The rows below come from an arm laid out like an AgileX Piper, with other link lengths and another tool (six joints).
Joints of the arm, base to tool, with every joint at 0 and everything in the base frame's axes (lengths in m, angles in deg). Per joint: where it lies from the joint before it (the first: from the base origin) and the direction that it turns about. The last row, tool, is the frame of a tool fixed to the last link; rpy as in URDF.
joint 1: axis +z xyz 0 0 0.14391
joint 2: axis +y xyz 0 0 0
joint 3: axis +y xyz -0.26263 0 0.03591
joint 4: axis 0.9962 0 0.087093 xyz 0.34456 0 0.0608
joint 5: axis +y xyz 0 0 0
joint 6: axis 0.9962 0 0.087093 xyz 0.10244 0 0.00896
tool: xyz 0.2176 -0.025 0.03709 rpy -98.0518 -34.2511 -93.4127
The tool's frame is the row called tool.
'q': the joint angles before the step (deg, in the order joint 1, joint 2, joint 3, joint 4, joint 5, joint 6). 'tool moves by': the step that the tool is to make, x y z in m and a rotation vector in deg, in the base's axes. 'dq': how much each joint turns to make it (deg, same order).
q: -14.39, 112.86, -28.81, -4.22, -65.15, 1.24
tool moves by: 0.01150, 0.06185, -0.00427, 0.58, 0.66, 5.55
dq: 7.84, 0.00, 0.00, 2.31, 0.75, 0.05
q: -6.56, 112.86, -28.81, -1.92, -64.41, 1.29
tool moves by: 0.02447, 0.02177, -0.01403, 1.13, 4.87, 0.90
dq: 4.12, -0.93, -4.75, 3.31, 10.62, 0.01
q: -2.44, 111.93, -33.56, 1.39, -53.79, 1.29
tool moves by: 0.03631, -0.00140, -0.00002, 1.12, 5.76, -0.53
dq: 0.24, -1.74, -8.28, 1.05, 15.82, 0.02
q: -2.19, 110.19, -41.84, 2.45, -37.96, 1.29
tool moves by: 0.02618, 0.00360, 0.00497, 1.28, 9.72, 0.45
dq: 0.00, -2.67, -10.28, 0.07, 22.73, 0.06
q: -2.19, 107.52, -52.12, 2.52, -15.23, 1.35
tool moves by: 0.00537, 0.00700, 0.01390, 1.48, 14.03, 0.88
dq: 0.00, -0.61, -14.83, -0.01, 29.54, 0.11
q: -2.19, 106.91, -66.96, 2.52, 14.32, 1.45
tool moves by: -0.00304, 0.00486, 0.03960, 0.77, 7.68, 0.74
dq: 0.00, 0.00, -12.13, 0.06, 19.85, 0.00
